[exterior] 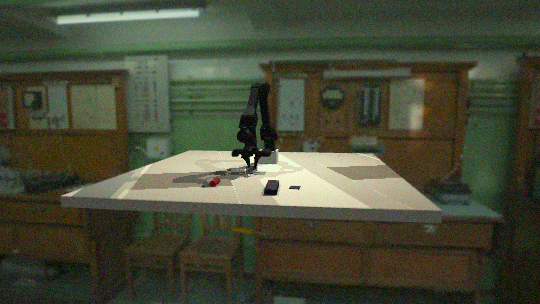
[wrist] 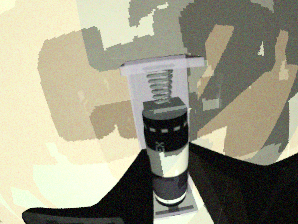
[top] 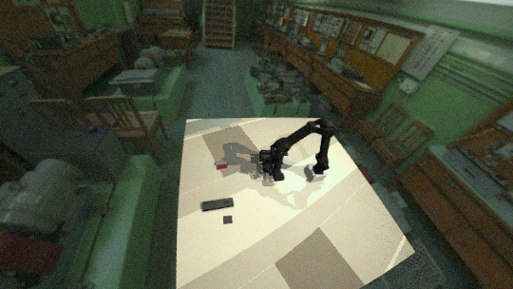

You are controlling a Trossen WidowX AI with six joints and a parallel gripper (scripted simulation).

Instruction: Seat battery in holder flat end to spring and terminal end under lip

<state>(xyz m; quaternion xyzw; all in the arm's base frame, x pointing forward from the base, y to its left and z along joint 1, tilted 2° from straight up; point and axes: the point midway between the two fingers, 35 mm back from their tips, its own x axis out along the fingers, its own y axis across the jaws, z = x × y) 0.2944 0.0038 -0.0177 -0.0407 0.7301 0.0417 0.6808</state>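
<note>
My gripper tip is now 10 mm below the battery. From my gripper tip the other things lie so: black bar 320 mm ahead, 200 mm to the left, 10 mm above; then black square 280 mm to the left, 270 mm ahead, 10 mm below.
</note>
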